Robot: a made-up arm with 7 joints. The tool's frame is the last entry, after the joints. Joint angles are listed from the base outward.
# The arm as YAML. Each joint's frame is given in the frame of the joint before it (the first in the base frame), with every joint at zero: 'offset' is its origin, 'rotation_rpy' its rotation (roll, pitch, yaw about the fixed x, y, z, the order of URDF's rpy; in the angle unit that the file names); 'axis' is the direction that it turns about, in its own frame. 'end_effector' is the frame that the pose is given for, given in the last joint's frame.
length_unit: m
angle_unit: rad
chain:
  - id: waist
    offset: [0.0, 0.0, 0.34]
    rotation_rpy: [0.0, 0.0, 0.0]
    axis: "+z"
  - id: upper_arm
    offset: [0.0, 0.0, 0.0]
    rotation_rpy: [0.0, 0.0, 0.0]
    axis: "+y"
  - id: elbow
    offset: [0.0, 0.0, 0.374]
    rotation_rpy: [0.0, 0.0, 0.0]
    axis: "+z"
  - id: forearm
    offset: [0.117, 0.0, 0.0]
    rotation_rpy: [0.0, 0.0, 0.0]
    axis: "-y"
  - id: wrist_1
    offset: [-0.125, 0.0, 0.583]
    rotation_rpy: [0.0, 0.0, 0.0]
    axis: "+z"
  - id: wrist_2
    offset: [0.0, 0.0, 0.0]
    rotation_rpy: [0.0, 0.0, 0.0]
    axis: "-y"
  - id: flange
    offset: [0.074, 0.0, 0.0]
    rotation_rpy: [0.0, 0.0, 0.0]
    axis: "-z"
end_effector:
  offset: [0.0, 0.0, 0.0]
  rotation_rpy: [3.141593, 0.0, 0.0]
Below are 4 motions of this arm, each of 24 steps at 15 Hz.
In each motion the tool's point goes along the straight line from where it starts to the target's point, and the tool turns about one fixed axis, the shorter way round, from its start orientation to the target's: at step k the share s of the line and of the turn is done. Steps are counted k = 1, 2, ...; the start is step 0. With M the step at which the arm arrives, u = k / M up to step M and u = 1 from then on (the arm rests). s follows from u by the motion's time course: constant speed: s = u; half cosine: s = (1 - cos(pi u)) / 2; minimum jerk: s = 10 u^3 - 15 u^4 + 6 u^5.
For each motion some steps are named. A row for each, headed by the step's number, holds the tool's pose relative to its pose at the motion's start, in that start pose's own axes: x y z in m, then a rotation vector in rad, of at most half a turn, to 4 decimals.
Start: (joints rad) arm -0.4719 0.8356 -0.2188 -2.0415 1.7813 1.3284 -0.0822
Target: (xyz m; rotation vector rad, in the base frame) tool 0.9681 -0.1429 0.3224 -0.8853 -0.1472 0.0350
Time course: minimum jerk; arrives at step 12
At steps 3, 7, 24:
3: -0.0264 -0.0272 0.0590 0.0005 -0.1069 -0.0876
7: -0.1664 -0.1719 0.3722 0.0032 -0.6747 -0.5526
24: -0.2547 -0.2630 0.5697 0.0050 -1.0326 -0.8458

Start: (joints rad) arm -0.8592 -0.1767 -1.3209 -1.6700 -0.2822 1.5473 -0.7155
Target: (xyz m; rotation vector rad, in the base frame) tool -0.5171 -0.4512 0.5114 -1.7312 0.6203 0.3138
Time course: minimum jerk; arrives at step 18
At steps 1, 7, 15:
1: -0.0001 0.0000 0.0005 0.0012 -0.0015 -0.0011
7: -0.0278 -0.0025 0.0902 0.2262 -0.2871 -0.2112
15: -0.0899 -0.0081 0.2915 0.7309 -0.9278 -0.6826

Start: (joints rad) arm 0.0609 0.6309 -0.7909 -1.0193 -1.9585 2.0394 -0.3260
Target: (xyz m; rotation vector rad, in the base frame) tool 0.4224 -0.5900 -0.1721 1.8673 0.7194 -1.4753
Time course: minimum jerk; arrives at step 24
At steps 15, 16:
15: 0.1359 -0.6582 -0.3232 0.7604 0.3271 -0.6119
16: 0.1481 -0.7175 -0.3523 0.8289 0.3566 -0.6671

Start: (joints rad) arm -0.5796 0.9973 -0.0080 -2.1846 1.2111 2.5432 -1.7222
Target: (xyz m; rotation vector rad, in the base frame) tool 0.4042 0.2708 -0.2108 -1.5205 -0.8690 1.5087
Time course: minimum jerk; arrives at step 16
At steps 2, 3, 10, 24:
2: -0.0006 -0.0076 0.0058 0.0071 -0.0258 -0.0058
3: -0.0019 -0.0232 0.0175 0.0214 -0.0784 -0.0177
10: -0.0284 -0.3450 0.2602 0.3187 -1.1659 -0.2632
24: -0.0392 -0.4760 0.3590 0.4398 -1.6086 -0.3632

